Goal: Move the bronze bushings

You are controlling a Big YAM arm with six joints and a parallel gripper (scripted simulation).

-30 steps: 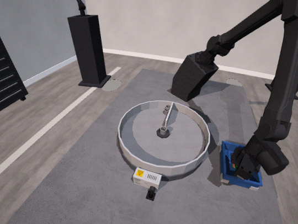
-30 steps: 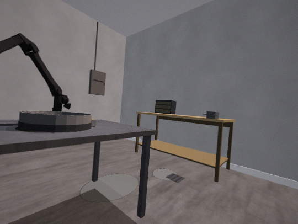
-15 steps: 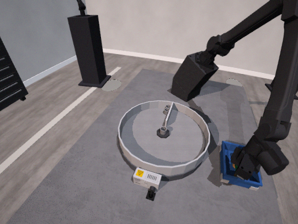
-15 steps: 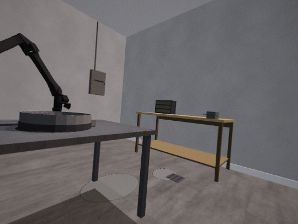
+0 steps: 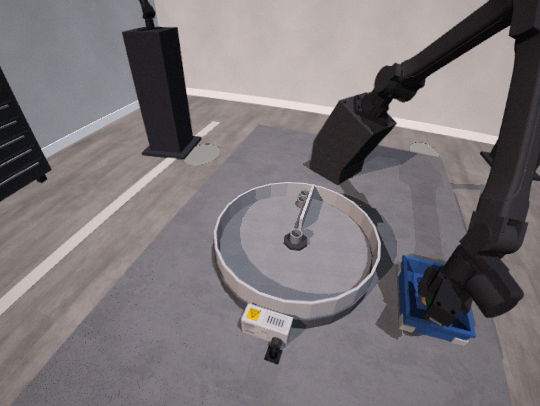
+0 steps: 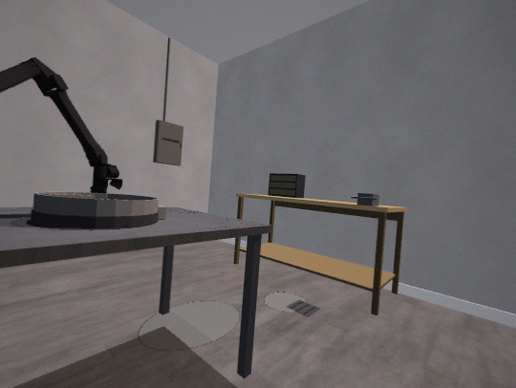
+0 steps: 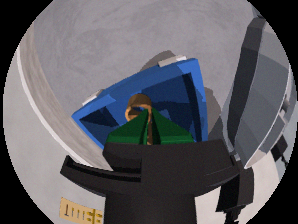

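Right now the blue crate is 4 cm behind my hand, 2 cm to the left of it and 1 cm below it. Also, from my hand: round turntable: 14 cm behind, 33 cm to the right, 2 cm above.
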